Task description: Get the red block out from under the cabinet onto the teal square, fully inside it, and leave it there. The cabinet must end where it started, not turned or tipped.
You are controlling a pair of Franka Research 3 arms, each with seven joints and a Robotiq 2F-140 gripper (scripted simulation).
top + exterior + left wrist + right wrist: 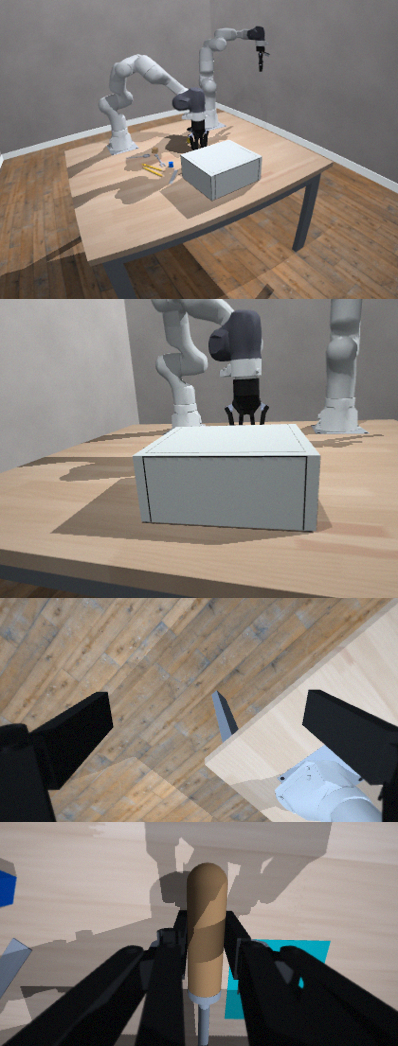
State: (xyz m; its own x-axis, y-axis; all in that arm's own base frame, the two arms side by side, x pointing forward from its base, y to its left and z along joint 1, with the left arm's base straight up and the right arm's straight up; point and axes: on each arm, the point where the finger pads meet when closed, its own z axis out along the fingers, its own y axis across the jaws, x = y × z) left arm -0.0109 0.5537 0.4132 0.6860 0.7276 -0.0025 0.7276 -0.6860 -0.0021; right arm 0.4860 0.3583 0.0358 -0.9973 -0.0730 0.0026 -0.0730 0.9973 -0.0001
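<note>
The yellow block lies 270 mm behind my right hand, 70 mm to the left of it and 20 mm below it. Also, from my right hand: teal square: 80 mm to the left, 60 mm ahead, 40 mm below; hook tool: 140 mm ahead, 50 mm to the left, 20 mm below; blue block: 180 mm to the right, 20 mm below, 20 mm behind.
</note>
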